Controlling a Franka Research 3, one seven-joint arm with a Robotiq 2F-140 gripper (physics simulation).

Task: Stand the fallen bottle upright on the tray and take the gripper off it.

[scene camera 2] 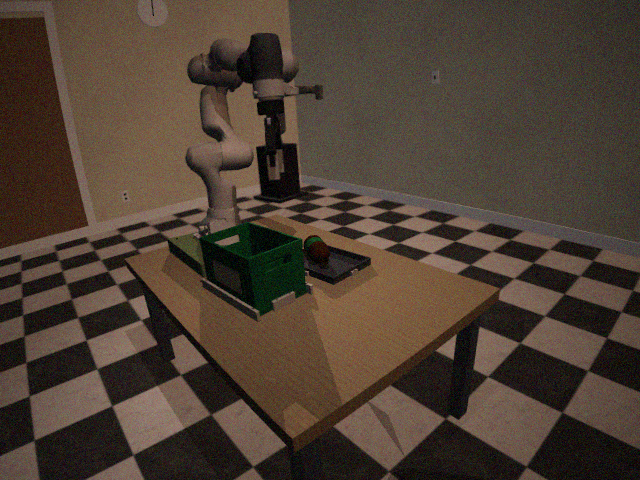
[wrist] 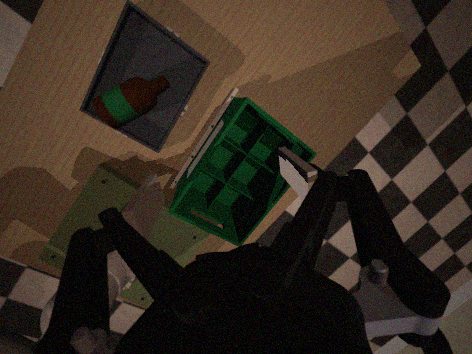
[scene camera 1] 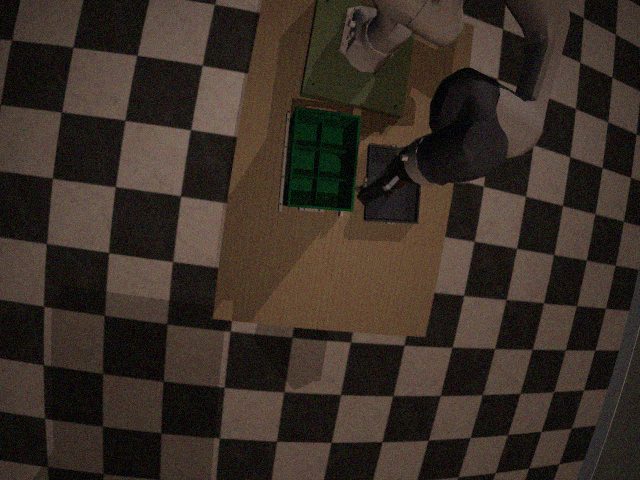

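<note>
A brown bottle with a green band [scene camera 2: 317, 252] [wrist: 125, 102] lies on its side in the dark tray [scene camera 1: 403, 210] [scene camera 2: 352, 263] [wrist: 155, 52]. In the wrist view its base is near the tray's left corner and its neck points up and right, towards the middle of the tray. In scene camera 1 the bottle does not show; the arm's hand covers part of the tray. My gripper [scene camera 2: 276, 166] [wrist: 220, 173] is open and empty, high above the table. In the wrist view the bottle and tray are up and left of the fingers, well apart from them.
A green crate with compartments [scene camera 1: 320, 208] [scene camera 2: 279, 281] [wrist: 280, 125] stands beside the tray, with light strips along its foot. A green board [scene camera 1: 330, 85] [scene camera 2: 181, 248] [wrist: 75, 220] lies by the arm's base. The wooden table [scene camera 1: 351, 289] [scene camera 2: 372, 330] [wrist: 300, 35] carries them.
</note>
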